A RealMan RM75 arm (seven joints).
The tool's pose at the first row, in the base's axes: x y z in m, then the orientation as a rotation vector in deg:
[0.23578 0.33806 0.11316 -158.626 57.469 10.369]
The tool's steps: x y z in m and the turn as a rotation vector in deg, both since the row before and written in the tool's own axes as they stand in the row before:
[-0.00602 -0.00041 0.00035 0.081 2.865 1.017]
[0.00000 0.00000 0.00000 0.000 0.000 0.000]
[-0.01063 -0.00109 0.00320 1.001 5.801 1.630]
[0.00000 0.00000 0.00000 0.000 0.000 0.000]
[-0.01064 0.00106 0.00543 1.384 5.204 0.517]
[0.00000 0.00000 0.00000 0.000 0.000 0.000]
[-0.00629 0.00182 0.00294 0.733 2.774 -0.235]
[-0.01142 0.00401 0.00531 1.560 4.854 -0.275]
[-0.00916 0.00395 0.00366 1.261 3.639 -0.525]
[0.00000 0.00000 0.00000 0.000 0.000 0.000]
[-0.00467 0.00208 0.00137 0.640 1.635 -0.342]
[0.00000 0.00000 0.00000 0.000 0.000 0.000]
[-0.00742 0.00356 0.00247 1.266 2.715 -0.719]
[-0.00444 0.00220 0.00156 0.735 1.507 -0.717]
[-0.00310 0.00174 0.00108 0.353 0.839 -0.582]
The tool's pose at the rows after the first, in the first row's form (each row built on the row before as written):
[0.23143 0.34218 0.11395 -159.088 59.561 6.535]
[0.23143 0.34218 0.11395 -159.088 59.561 6.535]
[0.22410 0.35044 0.11236 -159.172 62.926 -1.844]
[0.22410 0.35044 0.11236 -159.172 62.926 -1.844]
[0.21602 0.35766 0.10722 -158.986 64.361 -9.800]
[0.21602 0.35766 0.10722 -158.986 64.361 -9.800]
[0.21075 0.36102 0.10369 -159.063 64.376 -14.110]
[0.20102 0.36649 0.09661 -158.636 64.373 -21.782]
[0.19308 0.37016 0.09058 -158.247 63.815 -27.604]
[0.19308 0.37016 0.09058 -158.247 63.815 -27.604]
[0.18902 0.37189 0.08766 -158.025 63.359 -30.259]
[0.18902 0.37189 0.08766 -158.025 63.359 -30.259]
[0.18264 0.37438 0.08247 -157.503 62.253 -34.753]
[0.17896 0.37573 0.07906 -157.362 61.184 -37.290]
[0.17632 0.37647 0.07655 -157.443 60.378 -38.704]

